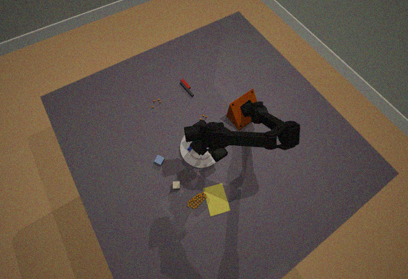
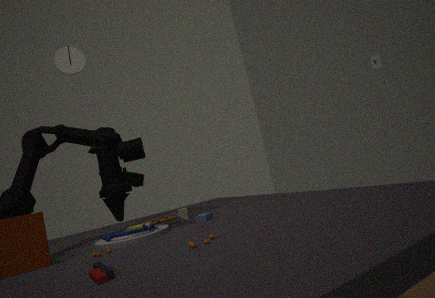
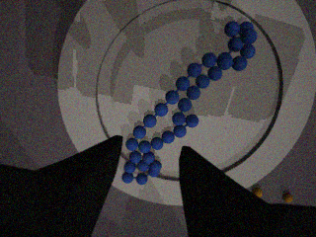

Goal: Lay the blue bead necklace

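My gripper tip is 4 cm above the round white bead board, 3 cm to the left of it and 2 cm short of it. From my gripper tip the other things lie so: cream cube 21 cm ahead, 5 cm to the left, 3 cm below; then yellow sheet 20 cm to the left, 11 cm ahead, 5 cm below; then light blue cube 21 cm ahead, 10 cm to the right, 4 cm below.
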